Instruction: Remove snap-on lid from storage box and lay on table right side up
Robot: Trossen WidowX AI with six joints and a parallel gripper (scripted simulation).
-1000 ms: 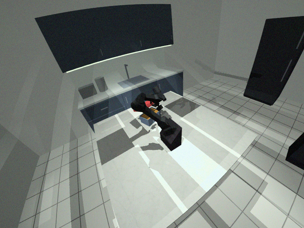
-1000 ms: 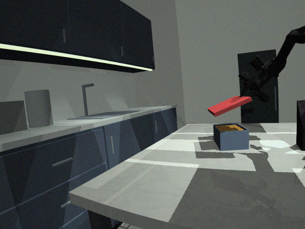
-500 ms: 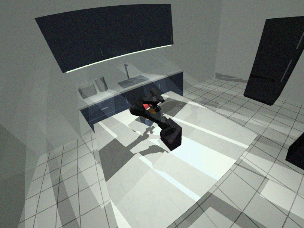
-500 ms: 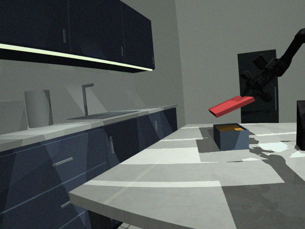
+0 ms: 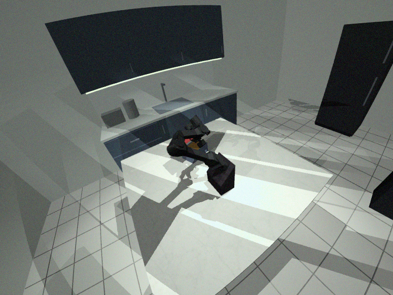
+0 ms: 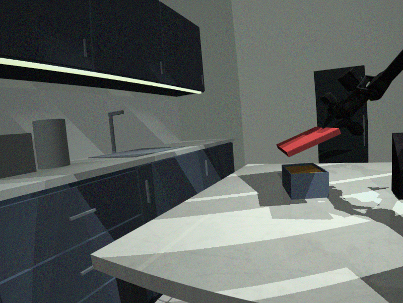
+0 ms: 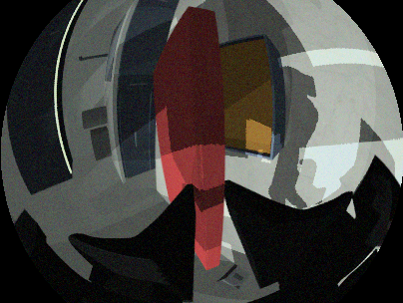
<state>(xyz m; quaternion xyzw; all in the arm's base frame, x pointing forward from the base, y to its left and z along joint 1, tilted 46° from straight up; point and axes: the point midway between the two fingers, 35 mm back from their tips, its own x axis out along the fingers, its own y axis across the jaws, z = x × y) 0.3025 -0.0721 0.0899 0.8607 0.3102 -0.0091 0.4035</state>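
Now: gripper tip 80 mm short of the red lid, 20 mm to the right of it and 20 mm above it. From my gripper tip the other things lie so: storage box 80 mm ahead, 60 mm to the right, 190 mm below.
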